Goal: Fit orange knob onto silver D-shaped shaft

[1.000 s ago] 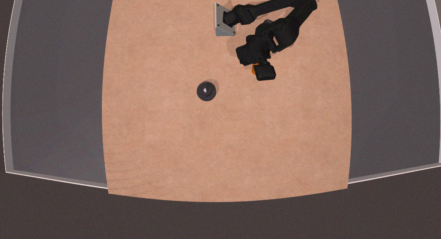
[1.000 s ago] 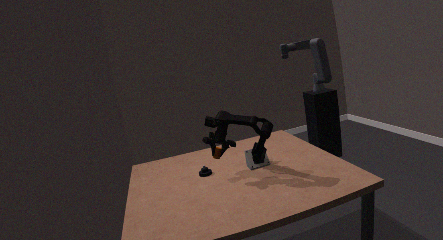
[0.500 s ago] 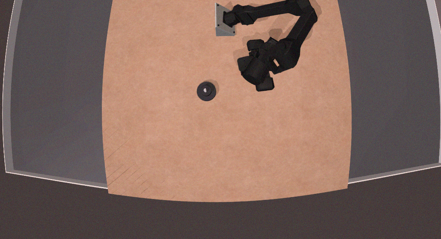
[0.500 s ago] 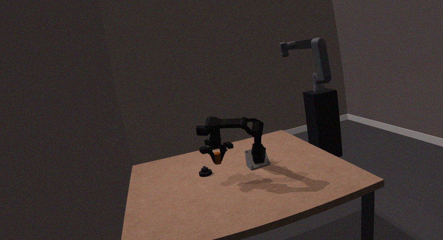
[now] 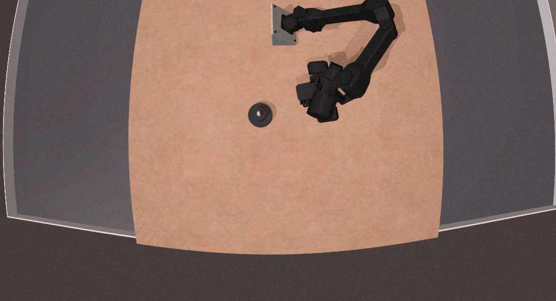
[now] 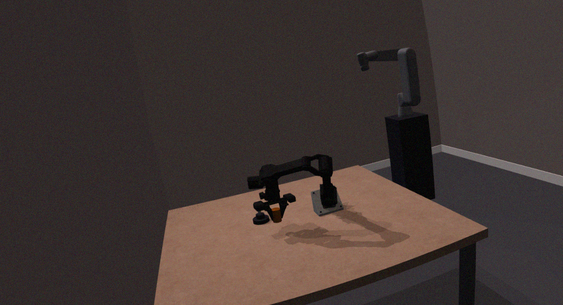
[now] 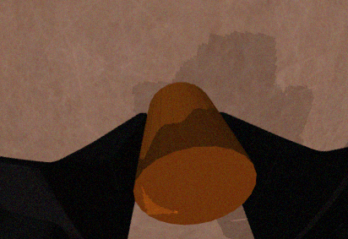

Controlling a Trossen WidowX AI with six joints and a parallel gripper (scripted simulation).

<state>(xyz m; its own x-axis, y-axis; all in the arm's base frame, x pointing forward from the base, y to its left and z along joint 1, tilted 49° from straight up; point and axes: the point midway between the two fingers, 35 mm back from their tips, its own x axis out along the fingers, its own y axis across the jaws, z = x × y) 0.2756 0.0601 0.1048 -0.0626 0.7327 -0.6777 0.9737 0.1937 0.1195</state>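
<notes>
Now: the round black pedestal 190 mm to the right of my gripper tip, 70 mm ahead of it and 40 mm below it. From my gripper tip the other things lie so: orange knob: 30 mm above.
</notes>
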